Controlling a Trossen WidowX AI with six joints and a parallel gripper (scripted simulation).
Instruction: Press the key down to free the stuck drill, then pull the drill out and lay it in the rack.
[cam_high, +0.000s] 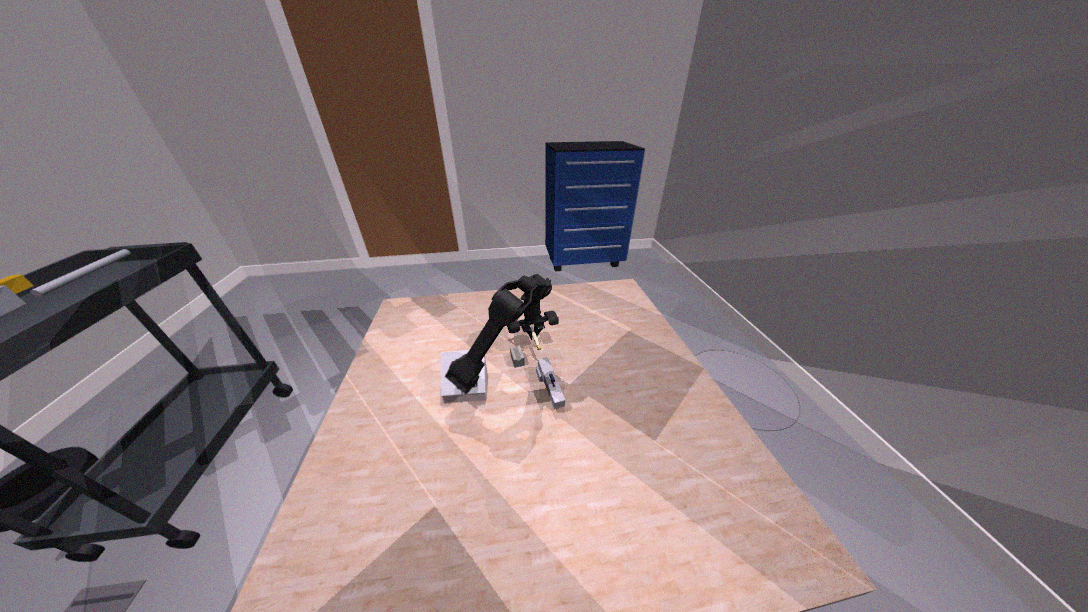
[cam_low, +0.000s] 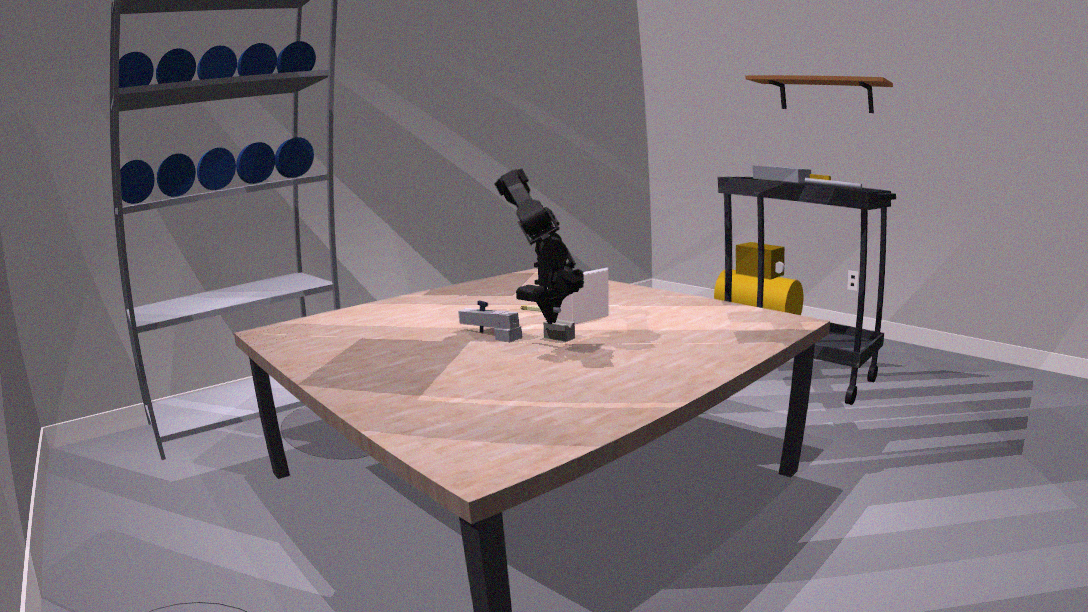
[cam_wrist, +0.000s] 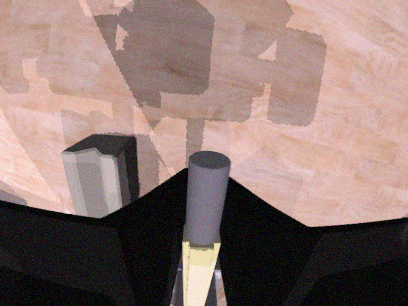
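Now: the grey rack 70 mm behind my gripper tip, 50 mm to the right of it and 40 mm below it. Round my gripper tip: long grey fixture (200 mm to the right, 30 mm ahead, 20 mm below); drill (40 mm to the right, 30 mm above, 10 mm ahead); black key (220 mm to the right, 40 mm ahead, 10 mm below).
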